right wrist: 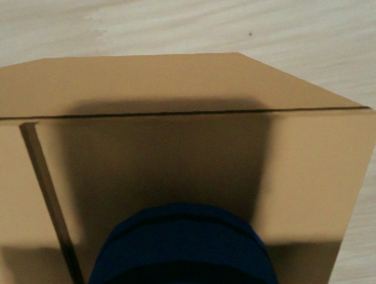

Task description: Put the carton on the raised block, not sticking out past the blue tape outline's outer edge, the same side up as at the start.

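Places are measured from the left arm's base along level axes (x right, y back, z down), in centimetres.
Where they show: right hand, tool point: (183, 221).
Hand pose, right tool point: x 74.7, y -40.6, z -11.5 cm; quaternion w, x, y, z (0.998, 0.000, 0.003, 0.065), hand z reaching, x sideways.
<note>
After its pixels a point has its place.
The carton (305, 175) {x 77.5, y -42.9, z -13.1 cm} is a light brown box that fills most of the right wrist view. A dark seam runs down the left part of its upper face, and one side face shows beyond the upper edge. My right gripper, a dark blue suction cup (183, 212), is at the bottom middle, pressed against the upper face right of the seam. It looks squashed short and shut on the carton; its contact rim is hidden. My left gripper does not show. The raised block and the blue tape outline do not show in this view.
A pale wood-grain surface (150, 25) {x 73.4, y -46.5, z 0.0 cm} shows beyond the carton's far side and along its right side. A broad dark shadow lies on the carton around the suction cup and reaches over its upper edge.
</note>
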